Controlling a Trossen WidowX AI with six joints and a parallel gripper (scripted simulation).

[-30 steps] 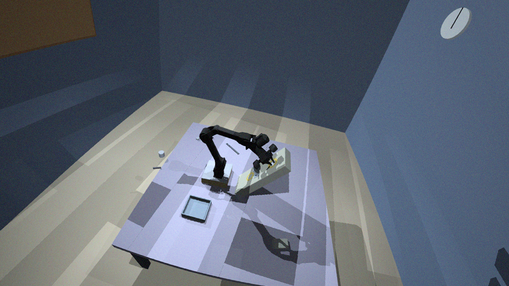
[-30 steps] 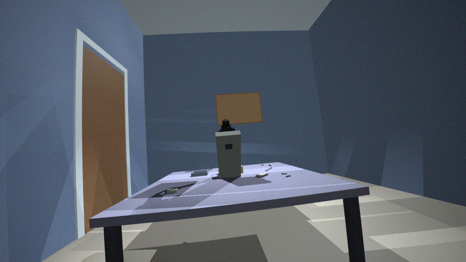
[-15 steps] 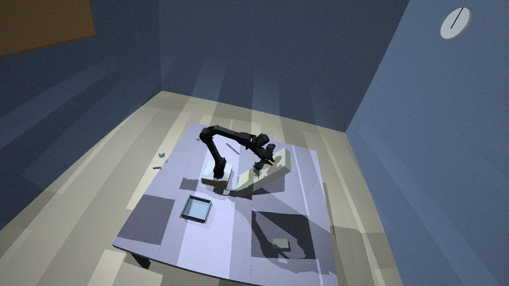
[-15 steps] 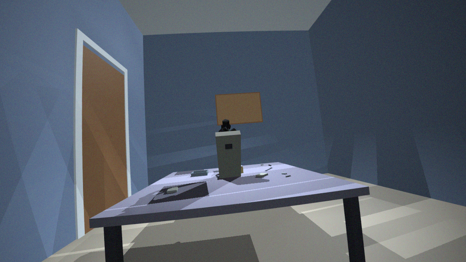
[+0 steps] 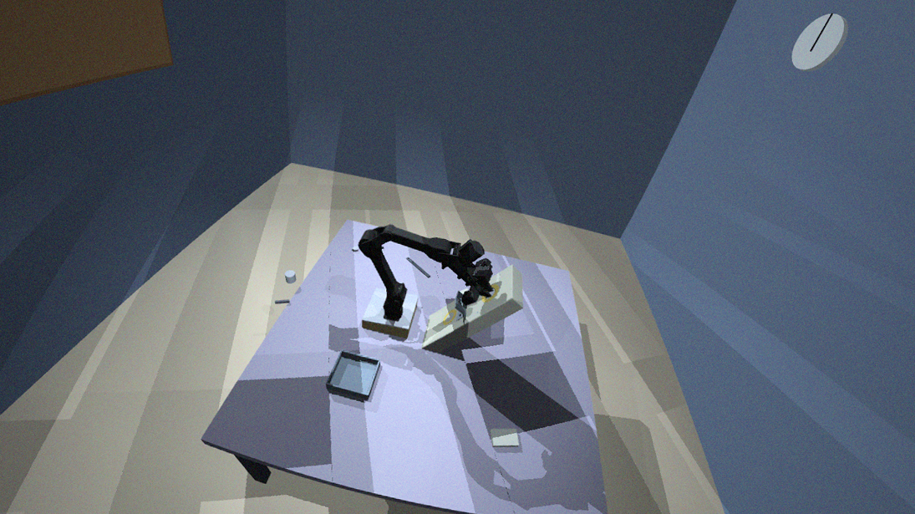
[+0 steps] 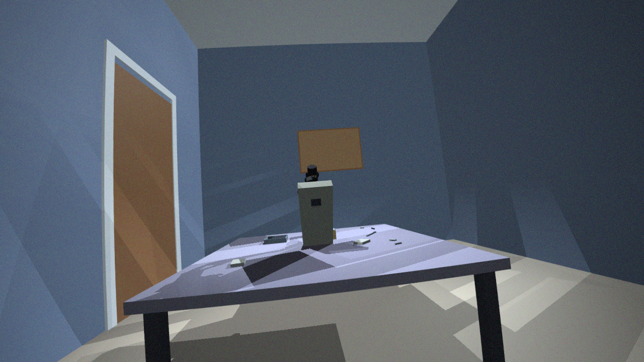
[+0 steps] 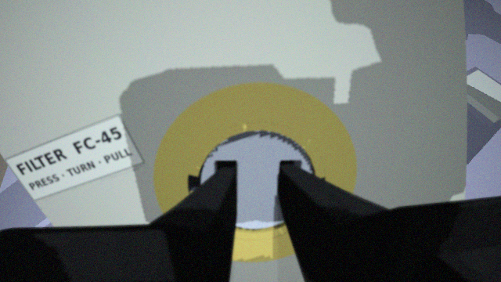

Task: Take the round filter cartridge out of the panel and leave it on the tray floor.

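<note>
My gripper tip is now 400 mm past the blue-floored tray, 300 mm to the left of it and 270 mm above it. From my gripper tip the other things lie so: round filter cartridge: 10 mm ahead, 10 mm below.
</note>
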